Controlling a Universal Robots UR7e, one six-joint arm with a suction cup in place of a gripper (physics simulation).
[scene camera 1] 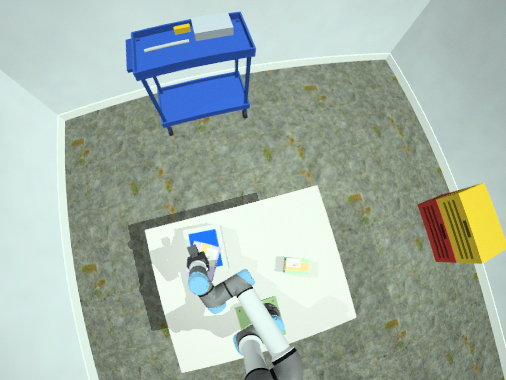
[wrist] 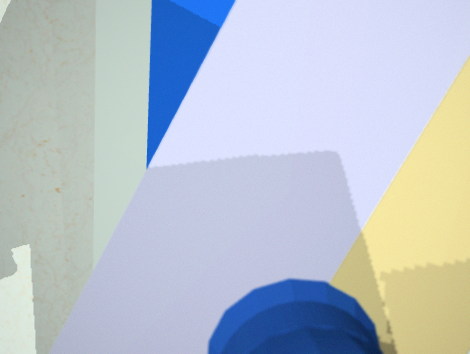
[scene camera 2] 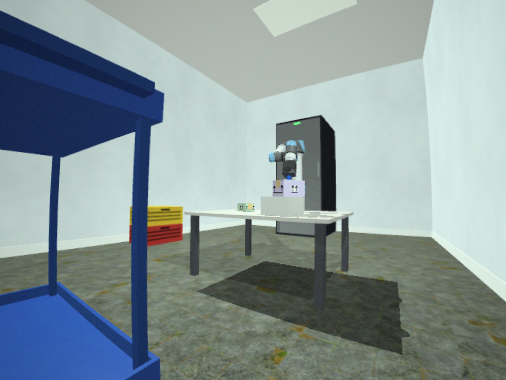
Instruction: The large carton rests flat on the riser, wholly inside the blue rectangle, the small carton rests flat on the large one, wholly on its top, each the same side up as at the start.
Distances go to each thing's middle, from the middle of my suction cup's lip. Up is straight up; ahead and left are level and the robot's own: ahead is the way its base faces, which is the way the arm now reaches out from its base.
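Large lavender carton (wrist: 317, 147): 7 cm below my suction cup, 1 cm to the right of it, 2 cm behind it.
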